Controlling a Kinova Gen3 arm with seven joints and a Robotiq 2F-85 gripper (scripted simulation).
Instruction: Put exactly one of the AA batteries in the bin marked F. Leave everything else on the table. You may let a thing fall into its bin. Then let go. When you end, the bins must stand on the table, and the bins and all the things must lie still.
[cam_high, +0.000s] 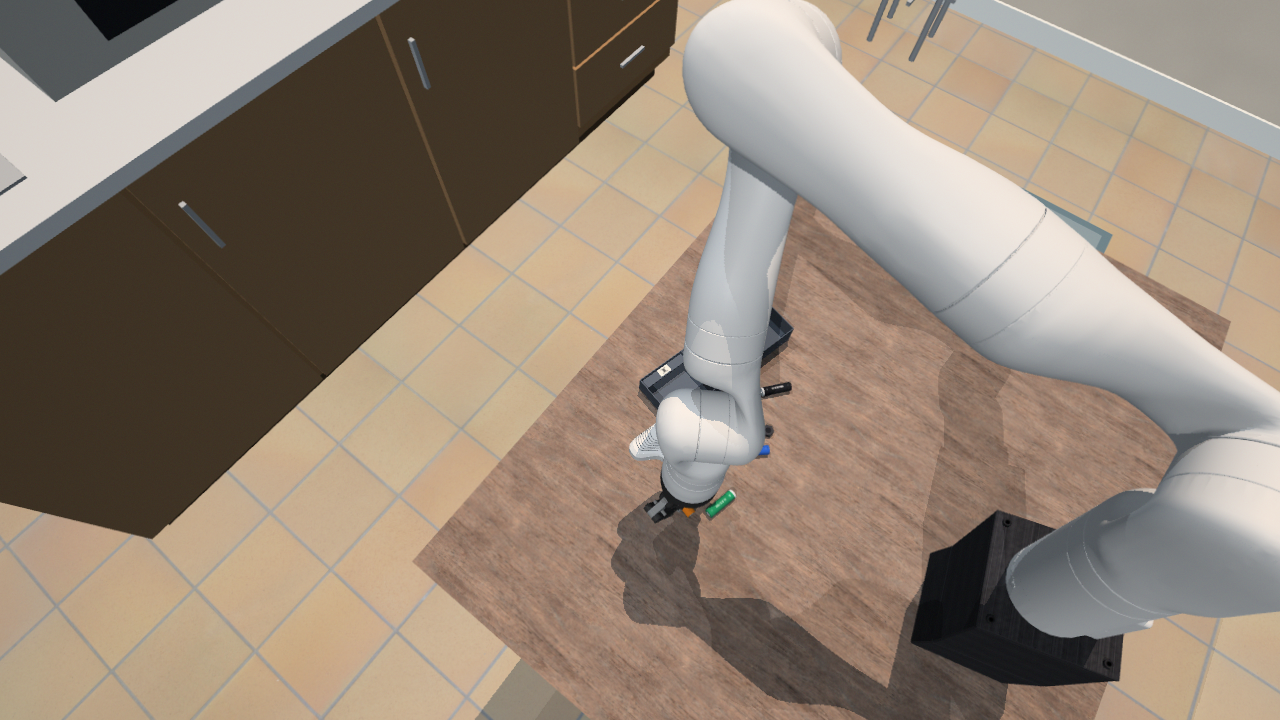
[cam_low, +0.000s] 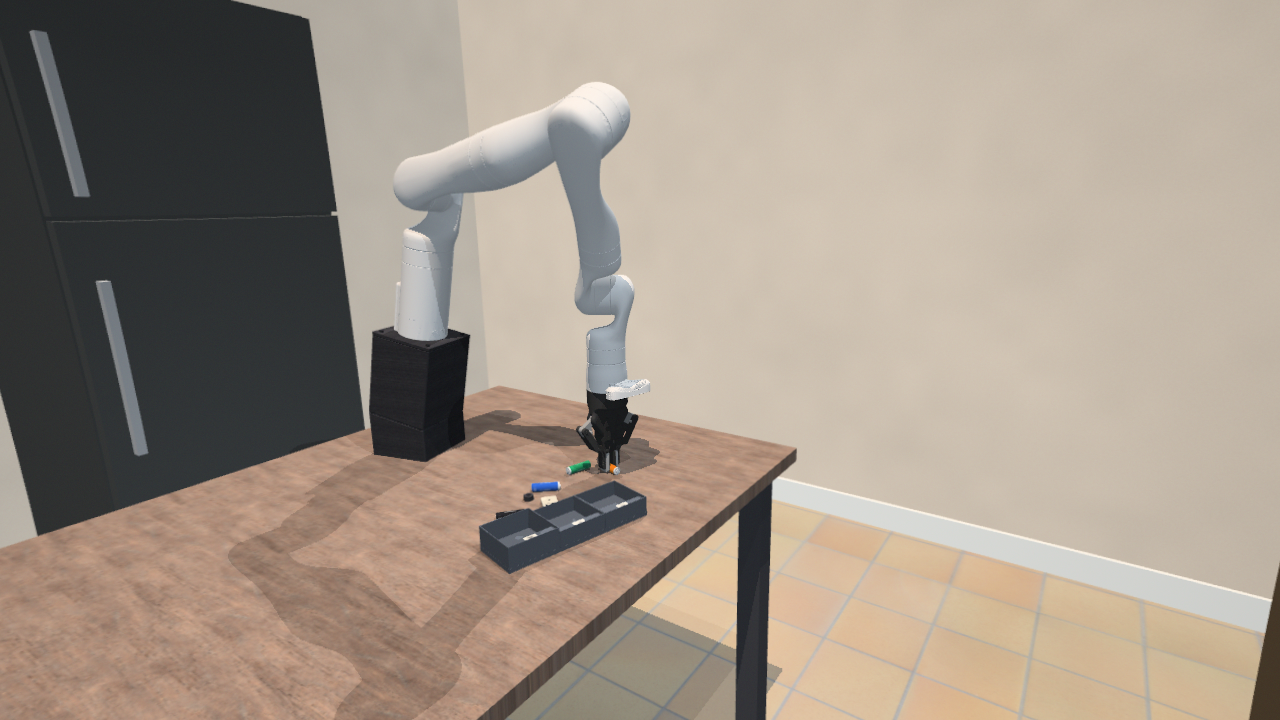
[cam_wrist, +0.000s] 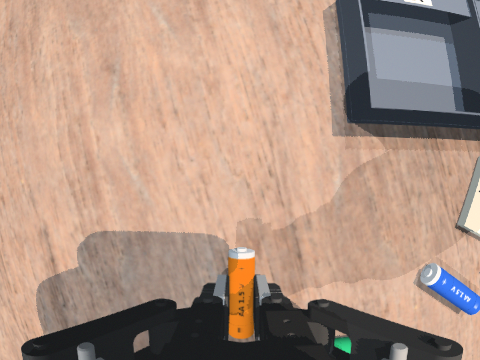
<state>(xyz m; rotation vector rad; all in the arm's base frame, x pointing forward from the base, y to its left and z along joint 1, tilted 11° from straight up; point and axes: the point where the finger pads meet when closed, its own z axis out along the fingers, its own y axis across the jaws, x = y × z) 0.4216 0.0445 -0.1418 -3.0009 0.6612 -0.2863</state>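
Right now the green battery is 50 mm behind my hand, 20 mm to the right of it and 20 mm below it. Also, from my hand: orange AA battery (20 mm below); blue battery (120 mm to the right, 60 mm behind, 20 mm below); white domino (170 mm to the right, 20 mm below, 20 mm behind).
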